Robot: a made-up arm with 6 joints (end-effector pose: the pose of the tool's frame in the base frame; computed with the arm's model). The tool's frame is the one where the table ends. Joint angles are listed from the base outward.
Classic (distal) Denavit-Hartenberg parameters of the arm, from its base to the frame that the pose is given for. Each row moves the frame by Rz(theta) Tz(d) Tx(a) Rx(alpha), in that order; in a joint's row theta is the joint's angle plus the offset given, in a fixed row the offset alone. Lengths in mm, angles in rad.
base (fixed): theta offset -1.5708, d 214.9, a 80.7, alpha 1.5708
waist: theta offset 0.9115, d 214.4, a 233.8, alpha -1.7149
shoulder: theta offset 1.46, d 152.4, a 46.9, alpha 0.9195
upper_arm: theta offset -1.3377, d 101.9, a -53, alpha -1.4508
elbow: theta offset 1.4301, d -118, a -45.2, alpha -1.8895
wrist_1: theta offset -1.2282, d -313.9, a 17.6, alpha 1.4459
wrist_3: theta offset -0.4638, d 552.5, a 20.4, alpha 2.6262
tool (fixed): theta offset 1.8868, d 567.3, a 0, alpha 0
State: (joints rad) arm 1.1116 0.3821 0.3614 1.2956 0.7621 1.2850
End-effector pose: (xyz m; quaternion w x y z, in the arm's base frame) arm -0.0486 -0.0784 0.0563 0.3332 0.8465 -0.0171 -0.4150
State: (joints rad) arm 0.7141 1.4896 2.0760 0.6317 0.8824 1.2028
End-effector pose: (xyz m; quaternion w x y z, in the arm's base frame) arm -0.5013 0.2706 0.2729 0.2246 -0.3139 -0.8251 0.4126
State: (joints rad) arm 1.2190 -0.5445 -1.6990 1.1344 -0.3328 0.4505
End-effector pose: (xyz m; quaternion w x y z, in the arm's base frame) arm -0.4073 -0.2001 0.2588 0.4404 -0.0002 0.6091 -0.6596
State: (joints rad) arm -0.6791 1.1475 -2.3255 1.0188 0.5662 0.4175
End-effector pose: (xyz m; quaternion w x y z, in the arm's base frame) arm -0.5479 -0.4923 0.3815 0.3700 0.2987 -0.7491 -0.4613
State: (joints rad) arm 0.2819 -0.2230 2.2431 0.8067 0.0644 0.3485
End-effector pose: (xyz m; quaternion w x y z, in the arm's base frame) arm 0.1713 0.2825 0.3240 0.1898 0.9187 0.3376 0.0782
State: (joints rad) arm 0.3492 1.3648 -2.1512 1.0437 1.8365 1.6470
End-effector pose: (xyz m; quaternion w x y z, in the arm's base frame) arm -0.5051 -0.1028 0.3077 0.1394 0.5033 -0.4809 -0.7043
